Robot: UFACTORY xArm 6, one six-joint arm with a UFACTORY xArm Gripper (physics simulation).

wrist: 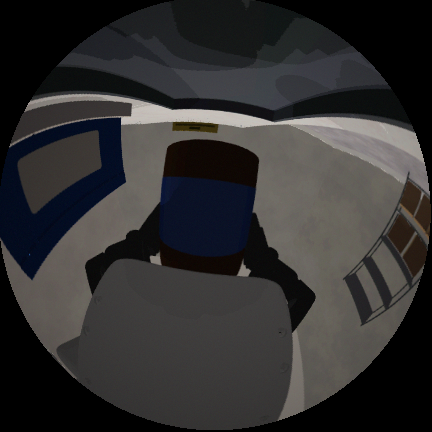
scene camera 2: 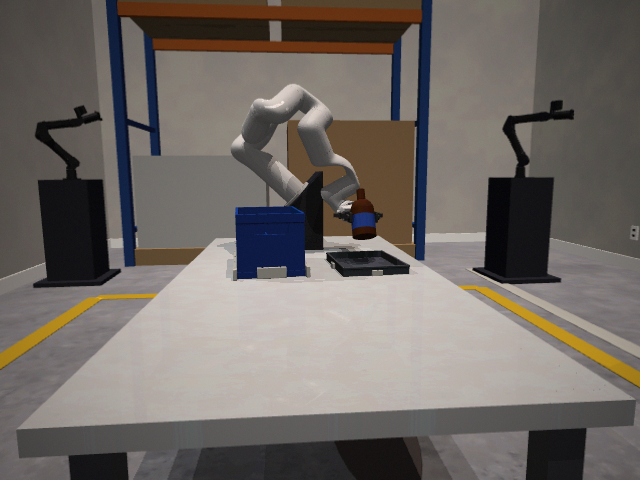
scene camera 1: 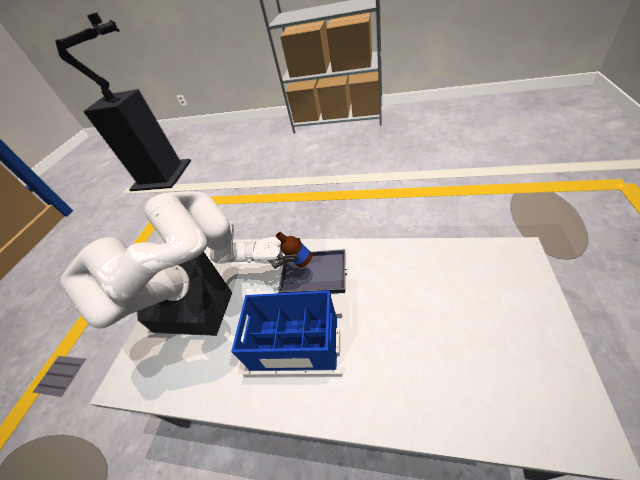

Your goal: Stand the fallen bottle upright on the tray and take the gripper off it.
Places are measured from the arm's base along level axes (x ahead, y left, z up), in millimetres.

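Pixels of known places: gripper, fingertip midpoint: [wrist: 205, 218] [scene camera 2: 364, 217] [scene camera 1: 299, 249]; arm's base at its link origin: [scene camera 2: 297, 195] [scene camera 1: 173, 282].
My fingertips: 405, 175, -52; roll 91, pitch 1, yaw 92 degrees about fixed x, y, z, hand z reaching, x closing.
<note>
Ahead of a thing's pixels: the offset from my fingertips to its top centre, as dx, dy, dz. Level surfaces: height alone.
The brown bottle {-24, -1, +89} [scene camera 1: 301, 255] [scene camera 2: 363, 220] [wrist: 207, 215] with a blue label is held above the tray {+29, -4, -121} [scene camera 1: 323, 273] [scene camera 2: 356, 271] [wrist: 225, 80]. It leans, neck back toward the arm and base forward and down. In the scene camera 2 view there is a gap between its base and the dark, shallow tray. My gripper [scene camera 1: 292, 255] [scene camera 2: 364, 217] [wrist: 205, 218] is shut on the bottle's body, one finger on each side, and reaches it from the arm's side, nearly level. In the wrist view the gripper's housing hides the bottle's neck.
A blue divided crate {+3, -296, +29} [scene camera 1: 323, 361] [scene camera 2: 268, 242] [wrist: 112, 150] stands beside the tray on the white table {dz -146} [scene camera 1: 439, 335] [scene camera 2: 320, 351]. The black arm base [scene camera 1: 180, 317] is behind the crate. A rack of boxes [scene camera 1: 381, 82] and a black pedestal [scene camera 1: 134, 139] stand off the table.
</note>
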